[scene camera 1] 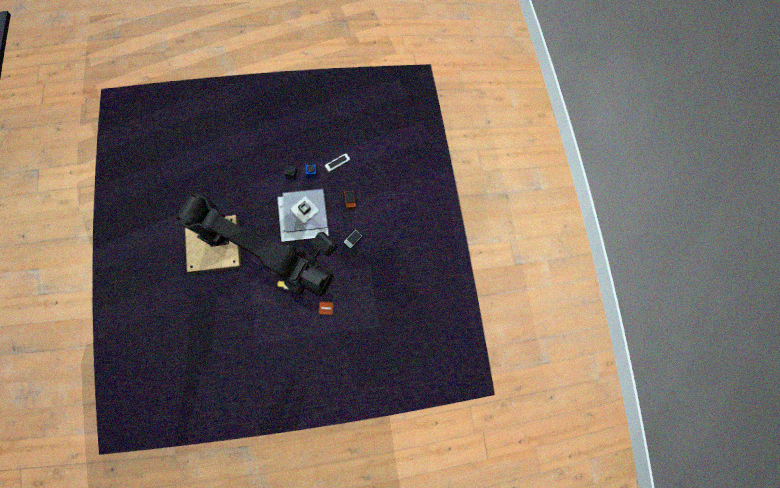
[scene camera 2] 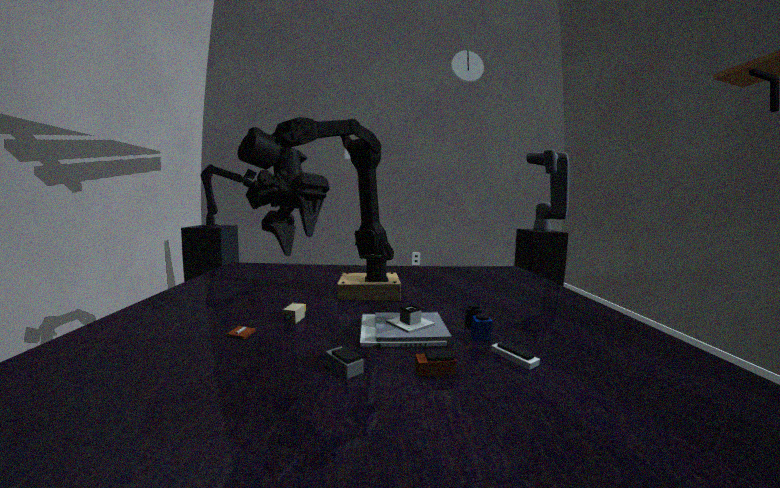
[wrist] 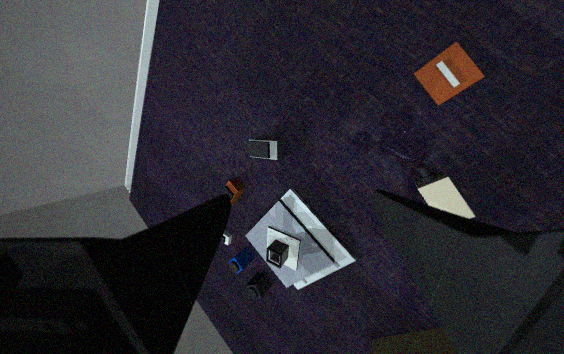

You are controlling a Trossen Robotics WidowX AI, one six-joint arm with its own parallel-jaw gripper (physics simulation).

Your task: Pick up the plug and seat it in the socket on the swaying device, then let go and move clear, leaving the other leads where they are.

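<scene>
The cream plug [scene camera 1: 281, 284] [scene camera 2: 296, 312] [wrist: 446, 196] lies on the dark mat; the arm partly covers it in scene camera 1, and a finger covers part in the wrist view. The device [scene camera 1: 287, 201] [scene camera 2: 402, 343] [wrist: 265, 231] is a flat silver-grey box. On it, a white plate bears the upright, dark-rimmed socket [scene camera 1: 304, 207] [scene camera 2: 410, 314] [wrist: 277, 253]. My gripper [scene camera 2: 299, 245] [wrist: 300, 198] is open and empty, high above the mat. In the wrist view the device shows between and below the fingertips, and the plug shows beside the right finger. Its fingertips are hidden in scene camera 1.
Around the device lie a grey block [scene camera 1: 352, 238] [scene camera 2: 345, 363], an orange block [scene camera 1: 350, 199] [scene camera 2: 436, 366], a white strip [scene camera 1: 327, 167] [scene camera 2: 529, 361], a blue block [scene camera 1: 310, 169] [scene camera 2: 482, 329] and a black block [scene camera 1: 291, 171] [wrist: 259, 285]. A flat orange tile [scene camera 1: 326, 312] [wrist: 429, 77] lies beyond the plug.
</scene>
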